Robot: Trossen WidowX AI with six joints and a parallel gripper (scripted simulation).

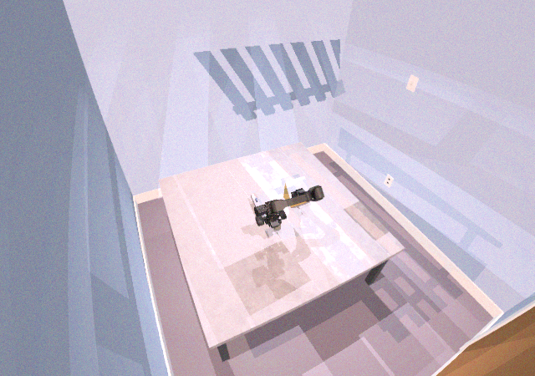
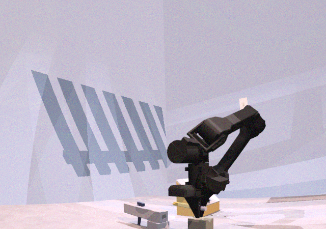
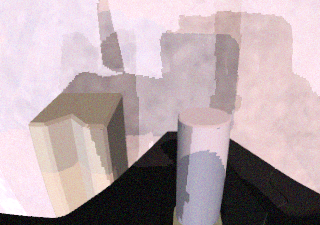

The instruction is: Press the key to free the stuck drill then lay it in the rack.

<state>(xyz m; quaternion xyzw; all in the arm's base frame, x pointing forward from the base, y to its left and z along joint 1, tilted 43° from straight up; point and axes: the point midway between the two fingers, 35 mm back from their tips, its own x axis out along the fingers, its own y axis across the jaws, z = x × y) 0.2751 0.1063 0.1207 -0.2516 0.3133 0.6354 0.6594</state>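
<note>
Now: the drill 4 cm to the right of my gripper tip and 3 cm above it. Also, from my gripper tip: dark blue part (23 cm to the right, 1 cm below).
</note>
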